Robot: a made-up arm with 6 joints. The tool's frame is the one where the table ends. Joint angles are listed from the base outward.
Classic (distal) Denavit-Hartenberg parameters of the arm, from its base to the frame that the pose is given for. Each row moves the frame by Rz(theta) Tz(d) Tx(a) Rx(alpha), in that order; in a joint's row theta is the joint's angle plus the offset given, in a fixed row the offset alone. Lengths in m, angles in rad.
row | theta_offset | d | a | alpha
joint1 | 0 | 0.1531 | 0 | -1.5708
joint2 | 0.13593 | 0 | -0.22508 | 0
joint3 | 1.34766 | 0 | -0.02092 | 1.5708
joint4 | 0 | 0.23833 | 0 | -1.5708
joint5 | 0 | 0 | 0.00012 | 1.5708
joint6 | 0 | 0.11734 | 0 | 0
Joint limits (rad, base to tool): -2.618..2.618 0..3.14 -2.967..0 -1.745..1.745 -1.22..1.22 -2.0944..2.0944
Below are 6 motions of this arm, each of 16 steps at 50 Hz.
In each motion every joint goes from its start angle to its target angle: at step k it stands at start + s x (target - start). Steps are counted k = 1, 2, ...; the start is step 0. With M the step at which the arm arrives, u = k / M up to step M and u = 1 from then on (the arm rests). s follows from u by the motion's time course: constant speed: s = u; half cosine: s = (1 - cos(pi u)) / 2; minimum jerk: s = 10 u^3 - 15 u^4 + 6 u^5.
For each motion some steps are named. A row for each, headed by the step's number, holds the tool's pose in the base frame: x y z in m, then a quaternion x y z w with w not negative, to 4 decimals.
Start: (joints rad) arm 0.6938 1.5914 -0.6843 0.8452 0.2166 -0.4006
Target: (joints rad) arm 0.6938 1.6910 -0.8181 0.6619 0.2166 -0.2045
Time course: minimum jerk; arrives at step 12
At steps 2, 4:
2: 0.2031 0.1935 0.1203 -0.1473 0.9402 0.2236 0.2106
4: 0.2073 0.1962 0.1207 -0.1456 0.9405 0.2222 0.2120

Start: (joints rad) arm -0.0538 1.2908 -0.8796 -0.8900 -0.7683 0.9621
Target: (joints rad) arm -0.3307 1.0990 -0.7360 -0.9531 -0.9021 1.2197
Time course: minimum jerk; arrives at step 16
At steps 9, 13, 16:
9: 0.2743 0.0098 0.3494 -0.0719 0.6125 0.2534 0.7453
13: 0.2588 -0.0066 0.3520 -0.0426 0.6047 0.2587 0.7520
16: 0.2565 -0.0088 0.3523 -0.0385 0.6036 0.2594 0.7529

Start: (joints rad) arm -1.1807 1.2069 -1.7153 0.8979 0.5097 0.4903
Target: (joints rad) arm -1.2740 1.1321 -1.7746 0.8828 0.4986 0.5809
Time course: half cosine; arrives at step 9
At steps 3, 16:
3: 0.1238 -0.1981 0.5600 0.5131 0.3199 0.1684 0.7784
16: 0.0992 -0.1758 0.5845 0.4928 0.2785 0.1552 0.8096

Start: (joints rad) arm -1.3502 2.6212 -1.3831 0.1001 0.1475 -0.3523
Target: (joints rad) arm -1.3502 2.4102 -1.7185 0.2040 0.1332 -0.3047
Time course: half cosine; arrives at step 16
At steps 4, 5, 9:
4: 0.0849 -0.3696 -0.0652 0.5211 0.8349 -0.1199 0.1302
5: 0.0875 -0.3806 -0.0545 0.5235 0.8287 -0.1336 0.1460
9: 0.0990 -0.4293 0.0061 0.5307 0.7927 -0.1981 0.2254

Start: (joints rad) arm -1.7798 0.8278 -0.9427 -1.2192 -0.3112 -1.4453
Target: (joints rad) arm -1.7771 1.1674 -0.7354 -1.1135 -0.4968 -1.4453
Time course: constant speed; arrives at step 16
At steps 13, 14, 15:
13: -0.0093 -0.2745 0.3253 0.3932 -0.6009 0.6487 0.2520
14: -0.0088 -0.2772 0.3161 0.3943 -0.6097 0.6446 0.2394
15: -0.0083 -0.2796 0.3069 0.3951 -0.6183 0.6404 0.2268

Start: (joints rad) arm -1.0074 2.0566 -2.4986 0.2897 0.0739 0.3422
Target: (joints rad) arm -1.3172 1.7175 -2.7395 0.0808 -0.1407 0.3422
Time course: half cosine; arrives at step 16
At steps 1, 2, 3, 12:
1: 0.2305 -0.3627 0.5285 0.3777 0.3644 -0.1560 0.8368
2: 0.2243 -0.3604 0.5353 0.3718 0.3568 -0.1639 0.8412
3: 0.2143 -0.3561 0.5461 0.3622 0.3443 -0.1767 0.8480
12: 0.0662 -0.2195 0.6866 0.1688 0.1368 -0.3898 0.8949

